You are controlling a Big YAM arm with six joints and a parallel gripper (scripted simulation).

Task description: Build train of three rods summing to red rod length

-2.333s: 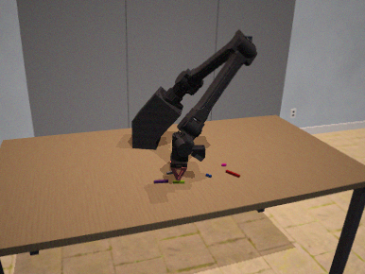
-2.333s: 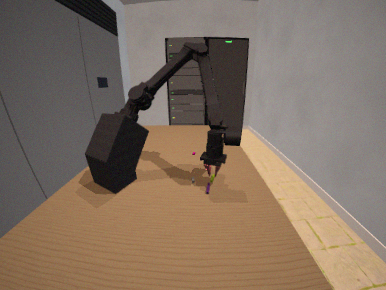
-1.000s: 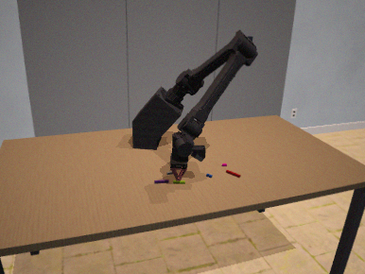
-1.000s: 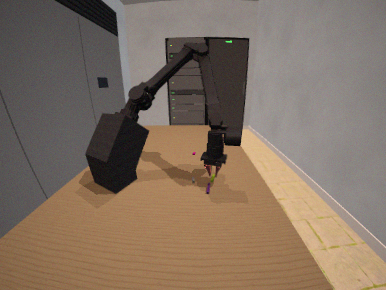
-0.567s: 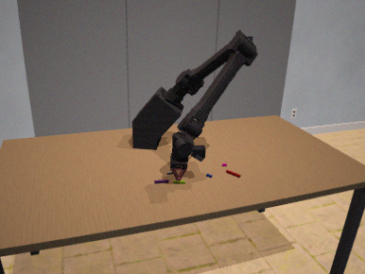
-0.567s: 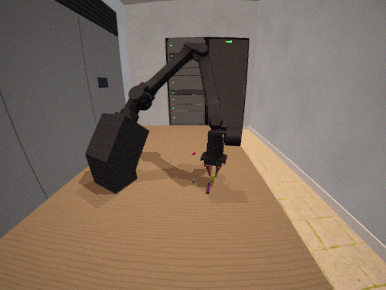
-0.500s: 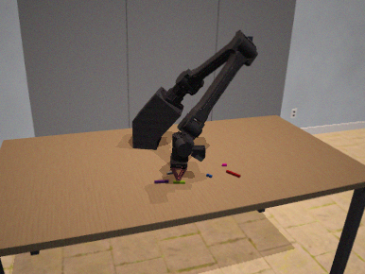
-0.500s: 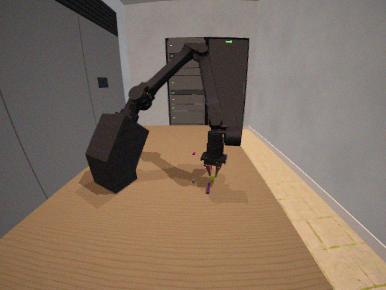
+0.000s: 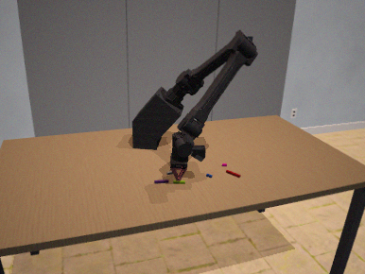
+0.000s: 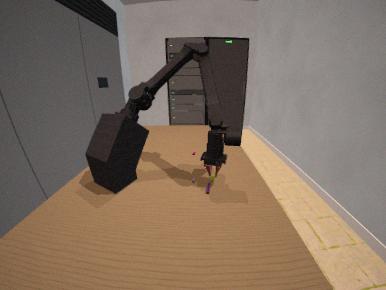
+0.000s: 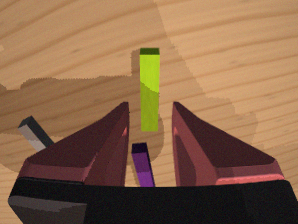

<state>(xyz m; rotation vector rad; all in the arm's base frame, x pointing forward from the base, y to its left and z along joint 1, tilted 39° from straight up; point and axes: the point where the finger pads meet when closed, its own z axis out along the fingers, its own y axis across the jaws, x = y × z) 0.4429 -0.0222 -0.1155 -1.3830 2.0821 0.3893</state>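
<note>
The lime rod is 2 cm below my hand. From my hand the other things lie so: grey rod: 9 cm behind, 2 cm below, 1 cm to the right; then purple rod: 7 cm to the right, 2 cm below, 2 cm behind; then red rod: 26 cm to the left, 2 cm below.
</note>
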